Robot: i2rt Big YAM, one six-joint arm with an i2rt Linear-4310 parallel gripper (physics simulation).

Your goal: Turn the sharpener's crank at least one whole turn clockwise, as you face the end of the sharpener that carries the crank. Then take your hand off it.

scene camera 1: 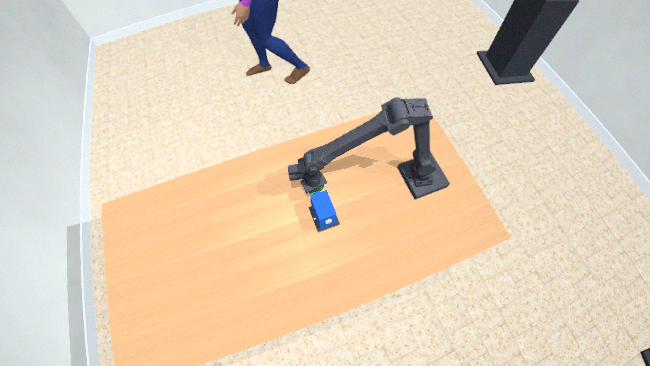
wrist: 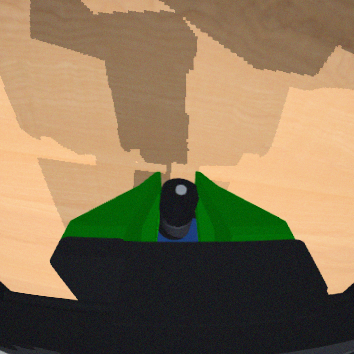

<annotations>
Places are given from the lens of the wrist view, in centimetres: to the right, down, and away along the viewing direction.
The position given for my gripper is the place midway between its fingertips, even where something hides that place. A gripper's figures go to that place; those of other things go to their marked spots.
my gripper (wrist: 177, 179): 0, 0, 13
black knob (wrist: 176, 210): 0, 2, 11
</annotations>
